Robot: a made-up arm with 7 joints.
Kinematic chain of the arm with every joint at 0, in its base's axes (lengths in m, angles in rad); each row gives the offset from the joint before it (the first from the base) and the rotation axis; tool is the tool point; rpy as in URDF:
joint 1: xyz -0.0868 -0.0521 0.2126 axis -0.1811 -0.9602 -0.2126
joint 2: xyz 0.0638 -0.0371 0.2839 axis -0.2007 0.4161 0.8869
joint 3: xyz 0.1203 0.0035 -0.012 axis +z
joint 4: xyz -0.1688 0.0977 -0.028 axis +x
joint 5: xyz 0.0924 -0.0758 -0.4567 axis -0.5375 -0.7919 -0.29
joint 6: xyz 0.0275 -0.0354 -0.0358 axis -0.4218 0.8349 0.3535
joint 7: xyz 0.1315 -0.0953 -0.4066 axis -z
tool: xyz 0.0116 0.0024 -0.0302 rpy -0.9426 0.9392 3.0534
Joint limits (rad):
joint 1: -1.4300..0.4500
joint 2: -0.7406..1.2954
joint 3: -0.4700..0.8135
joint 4: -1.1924..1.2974
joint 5: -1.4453..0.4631
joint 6: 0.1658..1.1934
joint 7: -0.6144..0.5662
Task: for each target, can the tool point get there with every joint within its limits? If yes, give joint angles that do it. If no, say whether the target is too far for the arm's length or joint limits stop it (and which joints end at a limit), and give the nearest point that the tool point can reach.
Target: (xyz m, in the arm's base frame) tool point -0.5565 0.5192 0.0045
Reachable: yes | joints -0.4666 -0.0655 0.3040 1.0780 -0.5044 0.9660 0.4042
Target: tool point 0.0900 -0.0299 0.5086
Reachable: no: joint limits stop it (at a limit: joint 1, joint 2, joint 3, joint 4, joint 5, joint 7) | nearest point -0.1491 -0.1968 0.7674 | short by 0.390 m
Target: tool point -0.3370 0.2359 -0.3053
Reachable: yes | joints -0.1804 -0.3305 0.2537 0.4218 -1.1196 0.7155 -0.3463
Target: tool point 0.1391 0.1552 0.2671
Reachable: no: joint limits stop it (at a limit: joint 1, joint 2, joint 3, joint 5, joint 7) | nearest point 0.3505 0.3087 -0.0936 | short by 0.445 m
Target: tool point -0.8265 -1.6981 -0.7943
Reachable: no: too far | nearest point -0.4849 -0.7477 -0.1626 | short by 1.191 m
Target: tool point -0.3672 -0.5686 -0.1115
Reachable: yes | joints -0.2481 0.4267 0.0683 -0.1877 -1.1473 0.9973 -0.2770
